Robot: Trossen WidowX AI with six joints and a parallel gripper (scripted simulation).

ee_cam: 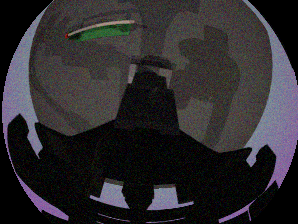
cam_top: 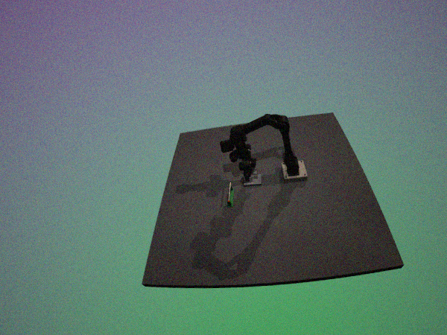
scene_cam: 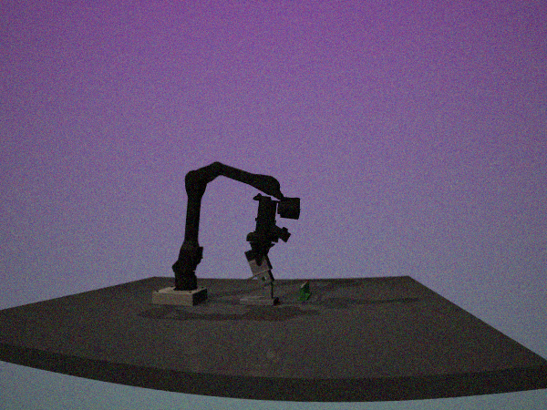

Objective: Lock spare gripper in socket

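The spare gripper lies right at my gripper tip. Round my gripper tip: mount (70 mm below); then green cradle (130 mm ahead, 120 mm to the left, 100 mm below).
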